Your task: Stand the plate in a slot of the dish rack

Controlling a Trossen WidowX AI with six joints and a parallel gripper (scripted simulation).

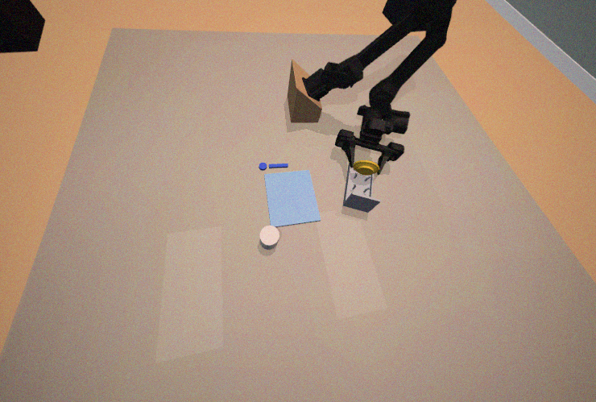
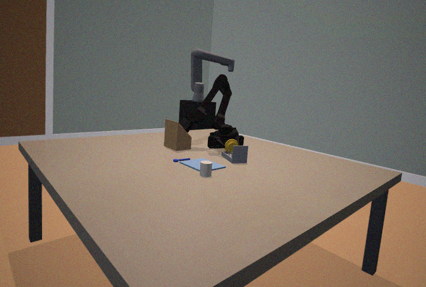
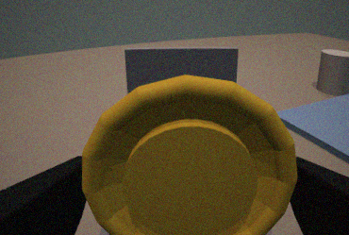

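Right now the yellow plate is 1 cm behind my gripper tip. From my gripper tip the other things lie so: light blue mat: 21 cm to the right, 5 cm below; then blue spoon: 10 cm behind, 24 cm to the right, 5 cm below; then grey dish rack: 2 cm ahead, 1 cm to the right, 3 cm below.
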